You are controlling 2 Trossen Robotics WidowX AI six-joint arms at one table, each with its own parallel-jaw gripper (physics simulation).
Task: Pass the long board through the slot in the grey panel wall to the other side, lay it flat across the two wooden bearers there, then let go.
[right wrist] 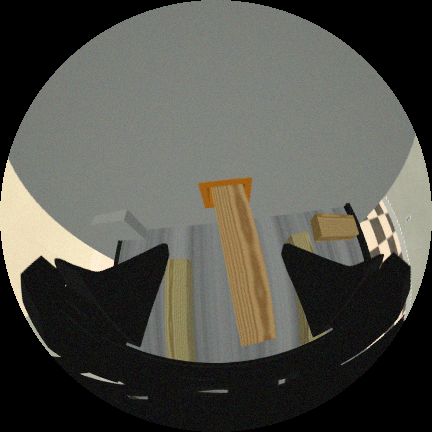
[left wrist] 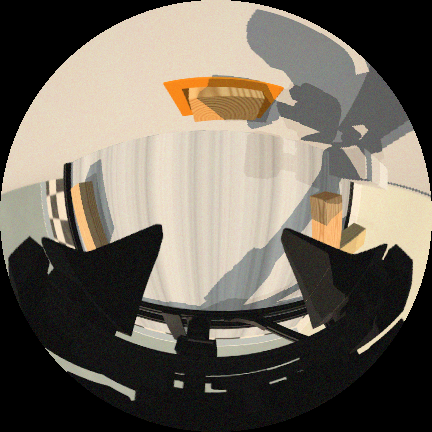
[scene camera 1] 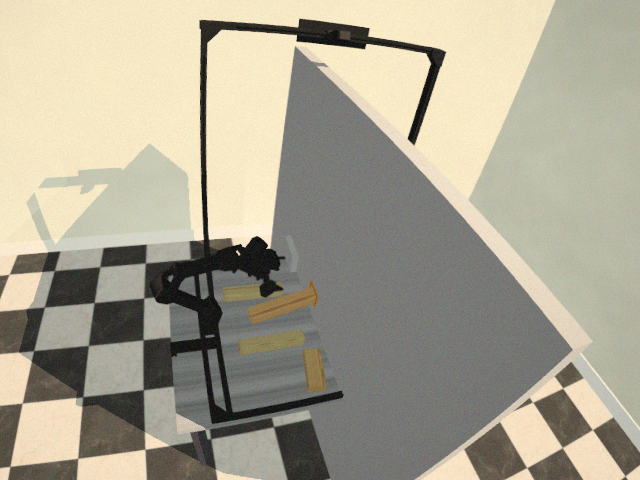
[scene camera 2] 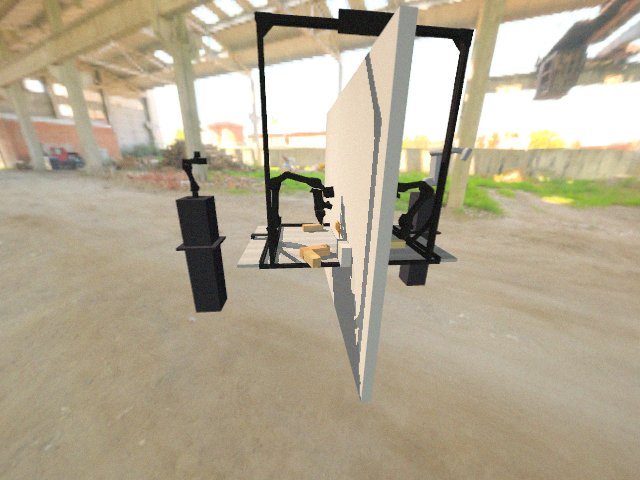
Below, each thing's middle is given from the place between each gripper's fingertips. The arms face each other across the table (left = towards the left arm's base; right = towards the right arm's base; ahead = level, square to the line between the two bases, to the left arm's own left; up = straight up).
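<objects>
There is the orange-framed slot [left wrist: 178,89], and it sits 10 cm below my right hand, 17 cm to the left of it and 1 cm ahead of it.
For my left hand, the slot is 3 cm below it and 14 cm to the right of it. Going by its middle, the orange-framed slot is nearer to my left hand than to my right hand.
</objects>
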